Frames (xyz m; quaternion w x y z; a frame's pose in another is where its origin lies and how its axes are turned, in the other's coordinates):
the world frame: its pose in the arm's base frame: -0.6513 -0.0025 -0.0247 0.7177 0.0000 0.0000 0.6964
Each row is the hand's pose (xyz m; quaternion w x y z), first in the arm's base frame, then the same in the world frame.
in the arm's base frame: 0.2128 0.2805 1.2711 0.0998 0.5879 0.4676 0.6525
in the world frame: 0.3089 -0.8552 1.2958 0.5260 0.7476 -0.0738 0.3988
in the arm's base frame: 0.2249 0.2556 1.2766 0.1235 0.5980 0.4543 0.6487
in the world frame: 0.2844 -0.8680 1.3013 0.5404 0.7455 -0.0904 0.3795
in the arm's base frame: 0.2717 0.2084 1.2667 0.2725 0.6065 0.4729 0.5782
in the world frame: 0.2386 -0.9162 1.2914 0.5982 0.7646 -0.0830 0.2252
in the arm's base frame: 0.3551 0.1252 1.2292 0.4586 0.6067 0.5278 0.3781
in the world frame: 0.1580 -1.0021 1.2539 0.5924 0.8030 -0.0437 -0.0480
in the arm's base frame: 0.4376 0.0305 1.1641 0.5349 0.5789 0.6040 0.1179
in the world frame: 0.0658 -1.0874 1.1888 0.4660 0.8361 0.0303 -0.2879
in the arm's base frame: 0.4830 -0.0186 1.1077 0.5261 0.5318 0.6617 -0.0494
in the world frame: 0.0181 -1.1343 1.1324 0.3432 0.8425 0.1046 -0.4018
